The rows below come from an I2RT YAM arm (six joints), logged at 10 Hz.
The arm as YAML. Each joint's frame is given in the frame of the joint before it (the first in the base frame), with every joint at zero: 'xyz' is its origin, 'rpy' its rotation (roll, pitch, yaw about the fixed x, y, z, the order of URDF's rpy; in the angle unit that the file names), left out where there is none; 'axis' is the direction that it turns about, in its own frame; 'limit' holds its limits. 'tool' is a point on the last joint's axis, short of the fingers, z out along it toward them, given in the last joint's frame.
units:
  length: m
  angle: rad
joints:
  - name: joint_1
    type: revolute
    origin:
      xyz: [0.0, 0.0, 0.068]
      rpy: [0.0, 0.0, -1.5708]
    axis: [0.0, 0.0, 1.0]
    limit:
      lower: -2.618
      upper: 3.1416
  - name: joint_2
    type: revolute
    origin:
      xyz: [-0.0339, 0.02, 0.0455]
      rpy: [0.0, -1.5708, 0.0]
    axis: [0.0, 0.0, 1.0]
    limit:
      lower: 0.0
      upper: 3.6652
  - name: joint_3
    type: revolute
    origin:
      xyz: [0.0, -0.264, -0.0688]
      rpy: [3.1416, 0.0, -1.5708]
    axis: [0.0, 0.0, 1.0]
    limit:
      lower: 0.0
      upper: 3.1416
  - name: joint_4
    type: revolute
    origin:
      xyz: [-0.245, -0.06, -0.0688]
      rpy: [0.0, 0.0, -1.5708]
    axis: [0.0, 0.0, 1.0]
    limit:
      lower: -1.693
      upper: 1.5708
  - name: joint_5
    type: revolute
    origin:
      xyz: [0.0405, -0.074, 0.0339]
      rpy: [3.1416, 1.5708, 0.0]
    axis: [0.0, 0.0, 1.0]
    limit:
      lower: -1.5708
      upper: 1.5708
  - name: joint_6
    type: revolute
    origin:
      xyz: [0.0, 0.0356, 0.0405]
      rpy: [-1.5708, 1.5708, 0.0]
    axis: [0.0, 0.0, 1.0]
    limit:
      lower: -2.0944
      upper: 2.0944
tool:
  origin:
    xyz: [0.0, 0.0, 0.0]
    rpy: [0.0, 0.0, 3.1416]
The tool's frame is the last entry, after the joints.
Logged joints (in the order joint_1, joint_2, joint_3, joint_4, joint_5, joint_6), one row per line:
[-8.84 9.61 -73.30 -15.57 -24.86 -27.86]
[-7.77 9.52 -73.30 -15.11 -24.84 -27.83]
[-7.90 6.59 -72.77 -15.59 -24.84 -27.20]
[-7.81 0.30 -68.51 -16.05 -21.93 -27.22]
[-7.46 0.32 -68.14 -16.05 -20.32 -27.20]
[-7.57 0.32 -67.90 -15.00 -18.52 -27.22]
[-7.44 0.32 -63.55 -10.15 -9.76 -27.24]
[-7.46 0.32 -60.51 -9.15 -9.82 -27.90]
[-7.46 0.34 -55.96 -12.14 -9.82 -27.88]
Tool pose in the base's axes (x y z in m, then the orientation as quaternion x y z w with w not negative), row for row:
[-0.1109 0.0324 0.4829 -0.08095 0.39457 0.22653 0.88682]
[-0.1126 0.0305 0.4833 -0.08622 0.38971 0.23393 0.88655]
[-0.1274 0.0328 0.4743 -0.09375 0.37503 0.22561 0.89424]
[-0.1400 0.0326 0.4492 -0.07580 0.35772 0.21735 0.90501]
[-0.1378 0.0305 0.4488 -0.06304 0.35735 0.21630 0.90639]
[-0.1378 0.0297 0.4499 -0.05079 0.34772 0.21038 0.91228]
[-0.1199 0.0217 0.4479 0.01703 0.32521 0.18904 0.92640]
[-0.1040 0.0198 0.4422 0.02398 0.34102 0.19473 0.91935]
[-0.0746 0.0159 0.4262 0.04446 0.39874 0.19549 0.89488]
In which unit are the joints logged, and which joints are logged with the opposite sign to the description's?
The joints are logged in degrees. Opposite sign: joint_3, joint_6.
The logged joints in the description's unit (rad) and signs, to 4 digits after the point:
[-0.1543 0.1677 1.2793 -0.2717 -0.4339 0.4862]
[-0.1356 0.1662 1.2793 -0.2637 -0.4335 0.4857]
[-0.1379 0.1150 1.2701 -0.2721 -0.4335 0.4747]
[-0.1363 0.0052 1.1957 -0.2801 -0.3828 0.4751]
[-0.1302 0.0056 1.1893 -0.2801 -0.3547 0.4747]
[-0.1321 0.0056 1.1851 -0.2618 -0.3232 0.4751]
[-0.1299 0.0056 1.1092 -0.1772 -0.1703 0.4754]
[-0.1302 0.0056 1.0561 -0.1597 -0.1714 0.4869]
[-0.1302 0.0059 0.9767 -0.2119 -0.1714 0.4866]

